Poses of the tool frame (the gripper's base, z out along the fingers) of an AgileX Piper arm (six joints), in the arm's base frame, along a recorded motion.
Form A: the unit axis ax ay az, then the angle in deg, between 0 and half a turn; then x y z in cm.
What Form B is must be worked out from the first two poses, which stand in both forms.
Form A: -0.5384, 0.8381, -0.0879, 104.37, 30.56, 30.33, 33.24
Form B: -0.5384, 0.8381, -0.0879, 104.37, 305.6, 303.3, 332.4
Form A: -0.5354, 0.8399, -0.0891, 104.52, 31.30, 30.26, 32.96
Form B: -0.5354, 0.8399, -0.0891, 104.52, 313.0, 302.6, 329.6
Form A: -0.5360, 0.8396, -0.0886, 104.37, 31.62, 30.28, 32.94
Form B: -0.5360, 0.8396, -0.0886, 104.37, 316.2, 302.8, 329.4
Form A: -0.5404, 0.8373, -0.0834, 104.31, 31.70, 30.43, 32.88
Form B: -0.5404, 0.8373, -0.0834, 104.31, 317.0, 304.3, 328.8
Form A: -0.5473, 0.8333, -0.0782, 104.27, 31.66, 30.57, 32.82
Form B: -0.5473, 0.8333, -0.0782, 104.27, 316.6, 305.7, 328.2
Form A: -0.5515, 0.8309, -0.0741, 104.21, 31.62, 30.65, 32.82
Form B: -0.5515, 0.8309, -0.0741, 104.21, 316.2, 306.5, 328.2
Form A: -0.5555, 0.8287, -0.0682, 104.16, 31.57, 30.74, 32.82
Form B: -0.5555, 0.8287, -0.0682, 104.16, 315.7, 307.4, 328.2
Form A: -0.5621, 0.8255, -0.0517, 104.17, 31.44, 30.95, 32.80
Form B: -0.5621, 0.8255, -0.0517, 104.17, 314.4, 309.5, 328.0
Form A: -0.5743, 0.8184, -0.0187, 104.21, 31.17, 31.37, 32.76
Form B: -0.5743, 0.8184, -0.0187, 104.21, 311.7, 313.7, 327.6
